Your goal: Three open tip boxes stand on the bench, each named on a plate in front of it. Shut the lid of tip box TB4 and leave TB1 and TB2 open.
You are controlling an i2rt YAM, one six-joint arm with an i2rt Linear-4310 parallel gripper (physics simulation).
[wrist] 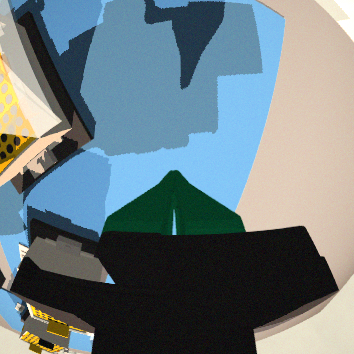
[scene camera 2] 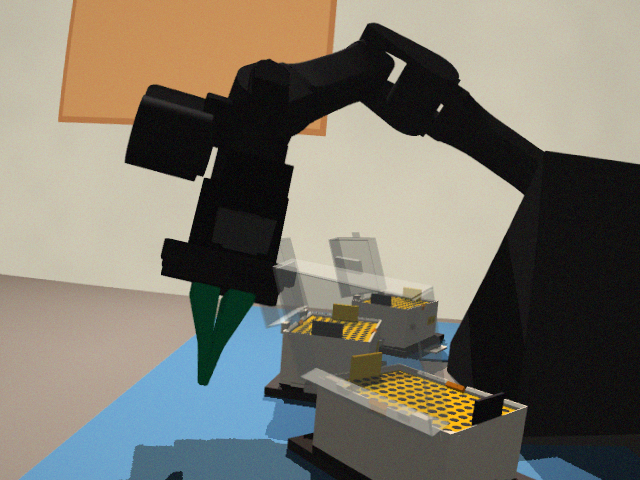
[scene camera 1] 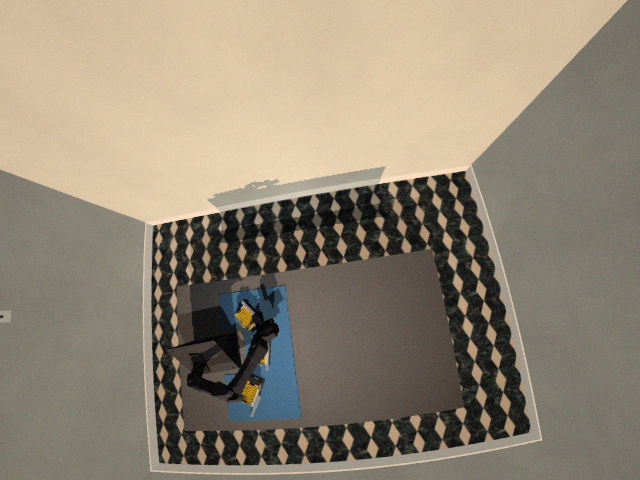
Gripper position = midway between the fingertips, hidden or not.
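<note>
Gripper at [scene camera 2: 202,385]. Wrist view: gripper [wrist: 173,177], tip box [wrist: 53,249].
</note>
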